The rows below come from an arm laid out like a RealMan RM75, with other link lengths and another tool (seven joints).
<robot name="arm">
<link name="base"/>
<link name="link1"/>
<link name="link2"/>
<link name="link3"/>
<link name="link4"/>
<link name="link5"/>
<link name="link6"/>
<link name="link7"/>
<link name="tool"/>
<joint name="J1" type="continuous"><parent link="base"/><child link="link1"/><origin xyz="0.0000 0.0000 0.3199" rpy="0.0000 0.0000 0.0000"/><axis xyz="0 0 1"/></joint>
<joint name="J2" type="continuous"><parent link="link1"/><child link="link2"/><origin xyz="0.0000 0.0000 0.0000" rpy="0.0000 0.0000 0.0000"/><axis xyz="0 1 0"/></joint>
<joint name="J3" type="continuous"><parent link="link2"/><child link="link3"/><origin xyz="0.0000 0.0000 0.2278" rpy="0.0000 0.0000 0.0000"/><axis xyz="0 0 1"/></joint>
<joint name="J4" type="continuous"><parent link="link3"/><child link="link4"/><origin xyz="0.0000 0.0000 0.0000" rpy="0.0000 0.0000 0.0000"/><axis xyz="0 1 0"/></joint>
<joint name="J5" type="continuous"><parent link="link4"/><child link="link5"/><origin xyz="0.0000 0.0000 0.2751" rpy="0.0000 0.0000 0.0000"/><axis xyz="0 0 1"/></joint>
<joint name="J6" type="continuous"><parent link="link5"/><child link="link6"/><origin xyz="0.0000 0.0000 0.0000" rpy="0.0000 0.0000 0.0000"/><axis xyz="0 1 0"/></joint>
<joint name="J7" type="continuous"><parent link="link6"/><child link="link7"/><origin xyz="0.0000 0.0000 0.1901" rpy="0.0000 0.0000 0.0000"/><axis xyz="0 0 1"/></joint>
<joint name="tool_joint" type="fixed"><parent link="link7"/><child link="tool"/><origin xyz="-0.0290 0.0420 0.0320" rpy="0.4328 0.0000 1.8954"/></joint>
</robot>
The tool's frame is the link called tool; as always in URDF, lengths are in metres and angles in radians. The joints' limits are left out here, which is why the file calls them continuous.
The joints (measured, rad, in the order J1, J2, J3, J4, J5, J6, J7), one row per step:
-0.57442 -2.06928 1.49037 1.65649 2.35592 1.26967 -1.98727
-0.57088 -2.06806 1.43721 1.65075 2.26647 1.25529 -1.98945
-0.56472 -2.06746 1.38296 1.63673 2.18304 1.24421 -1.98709
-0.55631 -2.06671 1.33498 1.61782 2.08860 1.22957 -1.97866
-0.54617 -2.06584 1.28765 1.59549 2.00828 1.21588 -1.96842
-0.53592 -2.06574 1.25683 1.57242 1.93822 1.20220 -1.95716
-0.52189 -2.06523 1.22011 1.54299 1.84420 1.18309 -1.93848
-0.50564 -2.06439 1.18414 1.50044 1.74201 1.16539 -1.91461
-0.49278 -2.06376 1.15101 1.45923 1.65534 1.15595 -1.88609
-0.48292 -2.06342 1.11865 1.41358 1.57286 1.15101 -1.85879
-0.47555 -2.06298 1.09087 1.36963 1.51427 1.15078 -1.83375
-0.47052 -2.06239 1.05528 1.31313 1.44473 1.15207 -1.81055
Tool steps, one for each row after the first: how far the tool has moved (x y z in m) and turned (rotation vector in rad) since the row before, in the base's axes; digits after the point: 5 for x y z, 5 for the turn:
0.01182 0.00261 0.00937 -0.00069 -0.10522 0.02042
0.00697 0.00354 0.01060 0.00015 -0.09763 0.02575
0.00751 0.00271 0.01015 -0.00392 -0.10392 0.01933
0.00272 0.00457 0.01172 0.00471 -0.09156 0.02395
0.00165 0.00300 0.00787 0.00003 -0.07645 0.01809
0.00221 0.00405 0.01158 0.00498 -0.10013 0.01878
-0.00175 0.00472 0.01179 0.00278 -0.10651 0.02612
-0.00418 0.00445 0.01124 0.00720 -0.08747 0.02026
-0.00564 0.00438 0.01092 0.00649 -0.08494 0.02171
-0.00865 0.00416 0.00783 0.00644 -0.06131 0.02278
-0.01052 0.00513 0.01025 0.00705 -0.07948 0.03133

